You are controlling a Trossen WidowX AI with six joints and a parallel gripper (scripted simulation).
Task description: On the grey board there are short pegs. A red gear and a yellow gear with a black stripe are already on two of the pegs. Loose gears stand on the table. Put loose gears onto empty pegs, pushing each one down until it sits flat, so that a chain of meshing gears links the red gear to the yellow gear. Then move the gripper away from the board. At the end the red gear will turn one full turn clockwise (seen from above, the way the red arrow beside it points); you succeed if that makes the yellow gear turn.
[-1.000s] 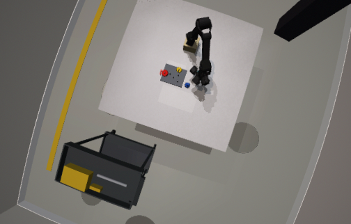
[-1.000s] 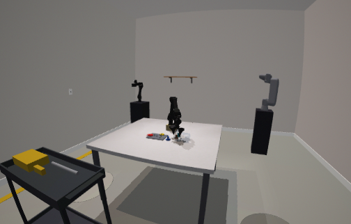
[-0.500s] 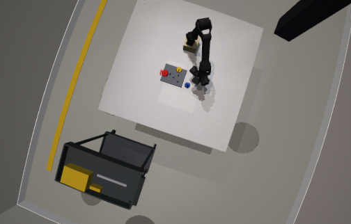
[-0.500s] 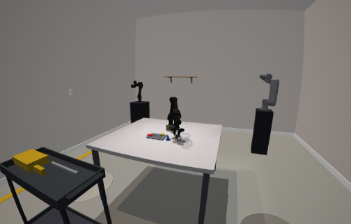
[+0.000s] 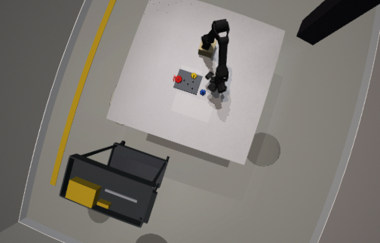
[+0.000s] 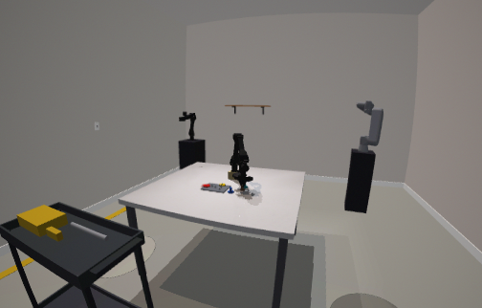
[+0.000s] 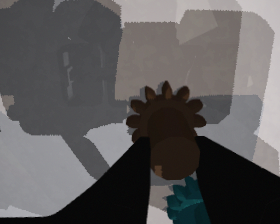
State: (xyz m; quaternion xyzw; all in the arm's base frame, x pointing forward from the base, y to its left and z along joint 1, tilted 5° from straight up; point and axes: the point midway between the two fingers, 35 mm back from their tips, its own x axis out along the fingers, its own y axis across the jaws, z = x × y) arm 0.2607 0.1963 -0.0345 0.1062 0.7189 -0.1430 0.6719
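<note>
The teal gear lies 7 cm behind my gripper tip, 1 cm to the right of it and 1 cm below it. From my gripper tip the other things lie so: yellow gear (19 cm to the right, 1 cm below, 1 cm behind); blue gear (9 cm ahead, 6 cm to the right, 1 cm below); brown gear (1 cm below).
</note>
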